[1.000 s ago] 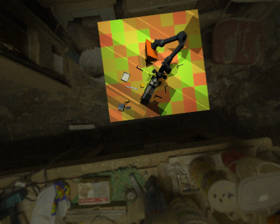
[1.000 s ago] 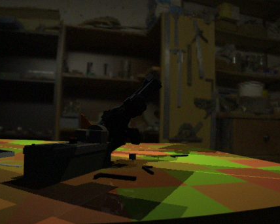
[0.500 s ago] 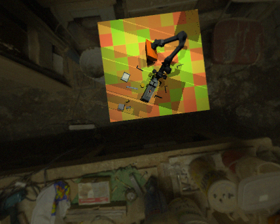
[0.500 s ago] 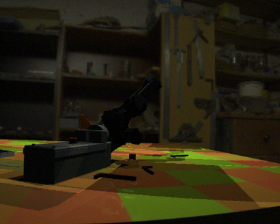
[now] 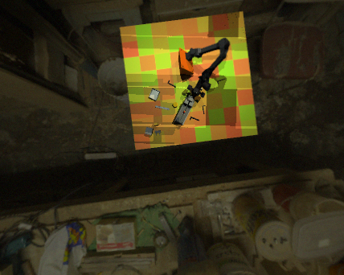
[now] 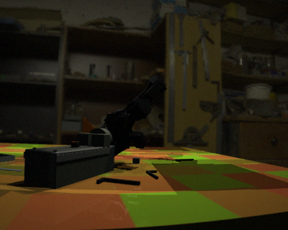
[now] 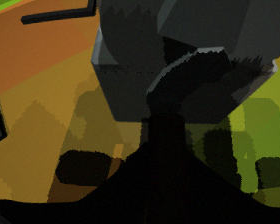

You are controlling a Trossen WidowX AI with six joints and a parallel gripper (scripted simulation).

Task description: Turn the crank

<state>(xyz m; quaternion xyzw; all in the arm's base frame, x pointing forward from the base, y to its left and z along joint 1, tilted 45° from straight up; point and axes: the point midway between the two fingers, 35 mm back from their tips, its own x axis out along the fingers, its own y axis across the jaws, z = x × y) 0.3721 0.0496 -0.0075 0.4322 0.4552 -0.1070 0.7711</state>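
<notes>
My gripper tip is now 3 cm below the brown crank handle, 1 cm to the right of it and 1 cm past it. From my gripper tip the other things lie so: yellow disc: 18 cm to the right, 4 cm ahead, 2 cm below; then red pointer: 14 cm ahead, 10 cm to the right, 5 cm above; then small cube: 11 cm to the left, 10 cm behind, 2 cm below.
</notes>
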